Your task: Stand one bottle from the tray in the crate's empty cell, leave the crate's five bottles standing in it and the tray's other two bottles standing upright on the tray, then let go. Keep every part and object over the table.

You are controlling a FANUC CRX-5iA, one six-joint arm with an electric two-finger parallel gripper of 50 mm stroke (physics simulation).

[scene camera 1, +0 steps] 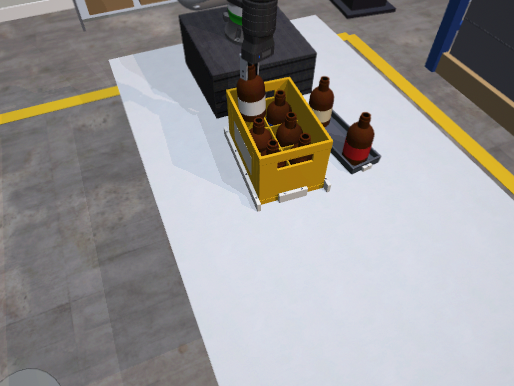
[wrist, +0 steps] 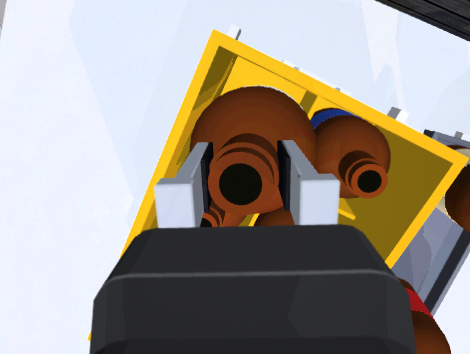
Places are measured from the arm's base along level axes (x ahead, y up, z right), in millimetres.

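Where they show: gripper, fingertip midpoint: [scene camera 1: 249, 76] [wrist: 245, 163].
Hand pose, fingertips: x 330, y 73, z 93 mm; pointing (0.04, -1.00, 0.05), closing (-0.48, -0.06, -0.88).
Observation:
Things, the pixels of their centre, and the offset from my fingertips. "spot": a spot on its surface instead. Level surfaces: height alone.
- brown bottle with a white label, body centre: [wrist: 254, 148] [scene camera 1: 251, 90] dx +1, dy -44, dz -4 mm
- yellow crate, body centre: [wrist: 254, 216] [scene camera 1: 274, 139] dx +84, dy -153, dz -45 mm
- crate bottle with a blue label, body centre: [wrist: 344, 155] [scene camera 1: 279, 114] dx -9, dy -155, dz -91 mm
- cream-label bottle, body centre: [scene camera 1: 321, 100] dx -38, dy -158, dz -236 mm
- red-label bottle, body centre: [wrist: 410, 343] [scene camera 1: 359, 137] dx +141, dy -158, dz -274 mm
- dark tray, surface spot: [wrist: 425, 245] [scene camera 1: 339, 136] spot: dx +50, dy -235, dz -268 mm
- long white rail, body centre: [scene camera 1: 240, 165] dx +87, dy -225, dz +54 mm
- white table, its level: dy -240 mm
My gripper [scene camera 1: 250, 71] [wrist: 245, 163] is shut on the neck of a brown bottle with a white label [scene camera 1: 251, 91] [wrist: 252, 112]. The bottle is roughly upright in the far left corner cell of the yellow crate [scene camera 1: 295, 179] [wrist: 200, 75]. It stands higher than the crate's other bottles; its base is hidden. Beside it is a crate bottle with a blue label [wrist: 345, 145]. Other brown crate bottles [scene camera 1: 289, 134] [scene camera 1: 258, 139] stand nearer the camera. A cream-label bottle [scene camera 1: 321, 102] [wrist: 457, 200] and a red-label bottle [scene camera 1: 359, 137] [wrist: 430, 327] stand upright on the dark tray [scene camera 1: 338, 137] [wrist: 425, 245].
White stops [scene camera 1: 293, 194] [scene camera 1: 327, 185] and a long white rail [scene camera 1: 242, 170] line the crate's foot. The tray lies right of the crate. The black robot base block [scene camera 1: 205, 65] stands behind the crate. The white table [scene camera 1: 325, 260] carries them all.

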